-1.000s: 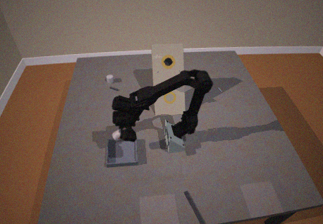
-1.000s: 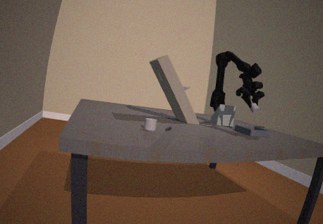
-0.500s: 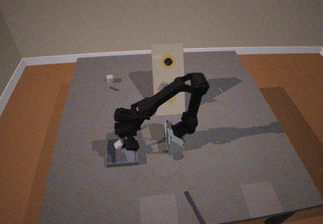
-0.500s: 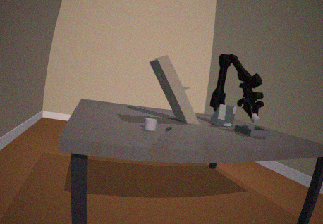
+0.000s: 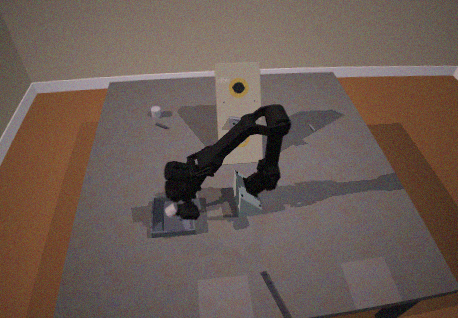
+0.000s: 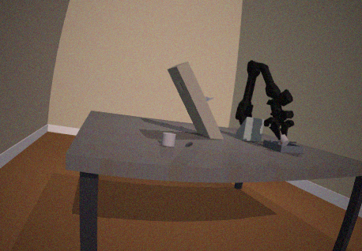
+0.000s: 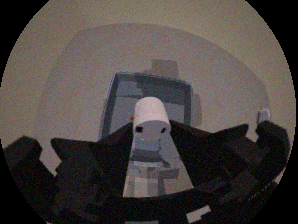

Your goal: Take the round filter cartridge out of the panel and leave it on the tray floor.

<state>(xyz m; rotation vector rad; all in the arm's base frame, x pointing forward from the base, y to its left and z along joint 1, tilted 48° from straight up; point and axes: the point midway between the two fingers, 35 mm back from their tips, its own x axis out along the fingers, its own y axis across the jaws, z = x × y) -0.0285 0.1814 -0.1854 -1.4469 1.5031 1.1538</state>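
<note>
Right now the round filter cartridge is 10 mm below my gripper tip. Round my gripper tip: short dark bar: 500 mm ahead, 40 mm below, 30 mm to the left; grey tray: 40 mm below, 10 mm to the left; service panel: 360 mm ahead, 300 mm to the right, 130 mm above.
</note>
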